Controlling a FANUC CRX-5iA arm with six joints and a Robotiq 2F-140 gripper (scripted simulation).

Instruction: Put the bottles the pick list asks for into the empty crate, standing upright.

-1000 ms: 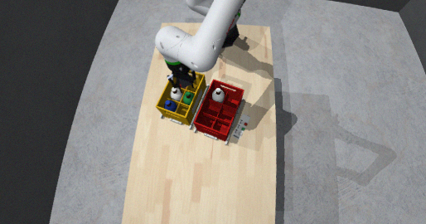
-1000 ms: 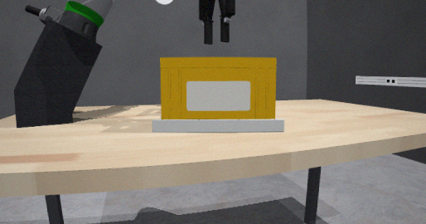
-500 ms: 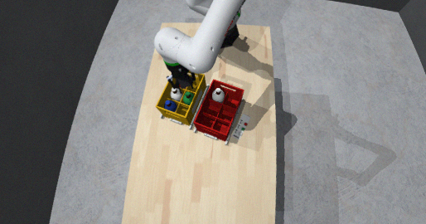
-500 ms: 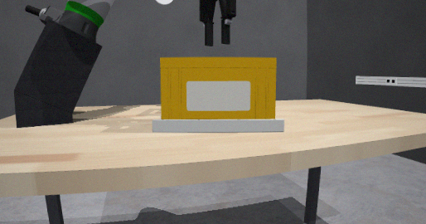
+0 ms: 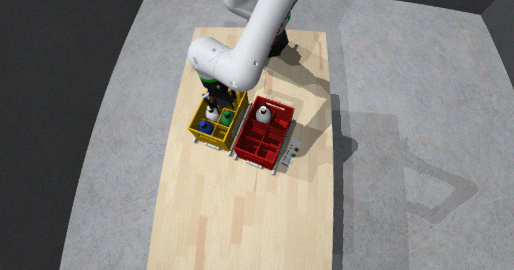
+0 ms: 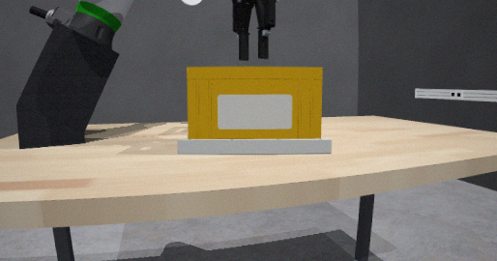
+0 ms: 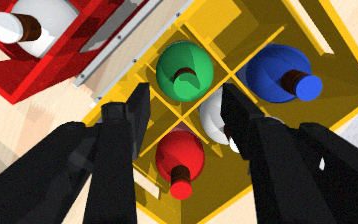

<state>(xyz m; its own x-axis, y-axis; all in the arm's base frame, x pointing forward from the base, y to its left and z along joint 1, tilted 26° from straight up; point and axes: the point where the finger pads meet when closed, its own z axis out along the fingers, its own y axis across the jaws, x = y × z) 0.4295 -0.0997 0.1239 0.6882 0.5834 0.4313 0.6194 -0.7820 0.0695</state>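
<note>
My gripper is now 15 cm above the green bottle. From my hand the other things lie so: yellow crate (4 cm to the right, 15 cm below); blue bottle (8 cm ahead, 9 cm to the right, 15 cm below); red bottle (9 cm behind, 8 cm to the right, 15 cm below).
</note>
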